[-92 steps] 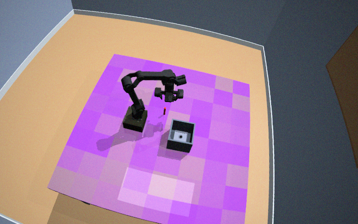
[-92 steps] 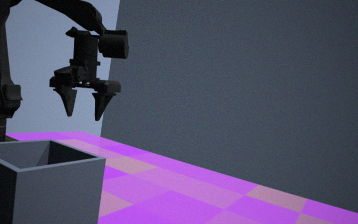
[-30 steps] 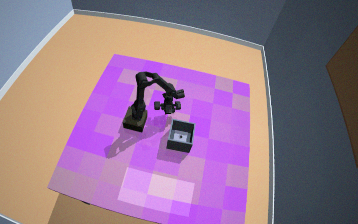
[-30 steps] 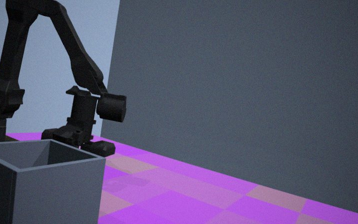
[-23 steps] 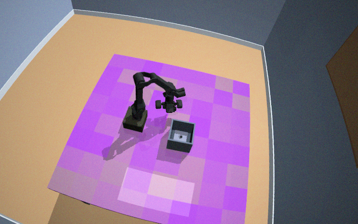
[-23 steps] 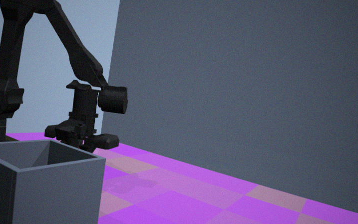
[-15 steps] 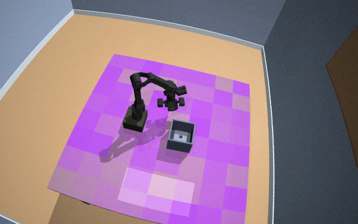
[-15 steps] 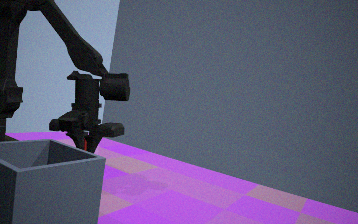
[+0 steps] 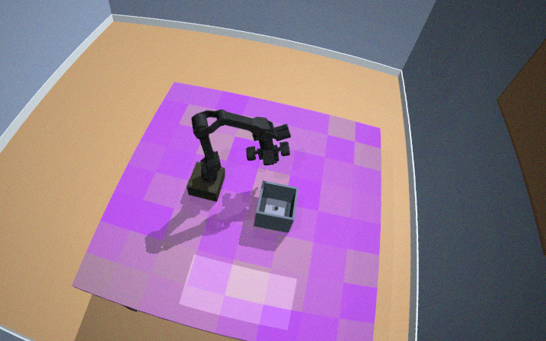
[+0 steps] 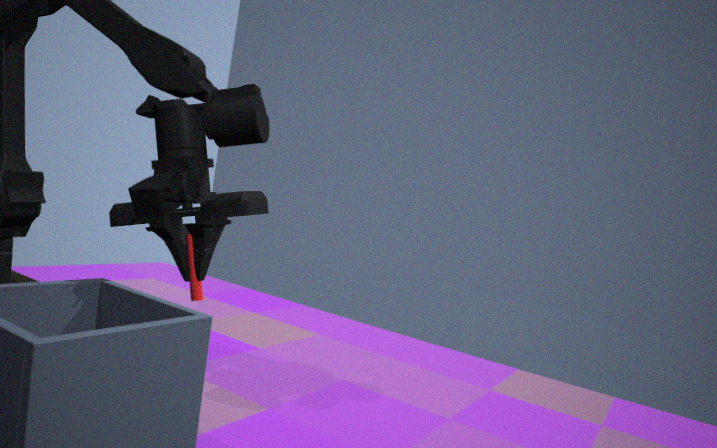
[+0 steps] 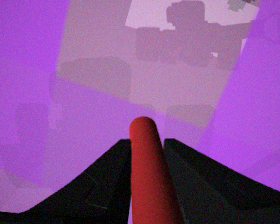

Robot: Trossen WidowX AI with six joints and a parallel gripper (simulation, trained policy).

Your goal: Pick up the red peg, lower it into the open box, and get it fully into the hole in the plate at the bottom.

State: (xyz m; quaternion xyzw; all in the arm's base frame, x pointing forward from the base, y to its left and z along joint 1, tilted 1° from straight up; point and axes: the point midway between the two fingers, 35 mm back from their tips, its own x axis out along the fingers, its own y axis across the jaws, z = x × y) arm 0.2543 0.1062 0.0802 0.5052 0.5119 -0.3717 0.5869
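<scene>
My gripper tip is now 60 mm short of the plate, 200 mm to the left of it and 90 mm above it. Also, from my gripper tip: red peg: 20 mm above.
</scene>
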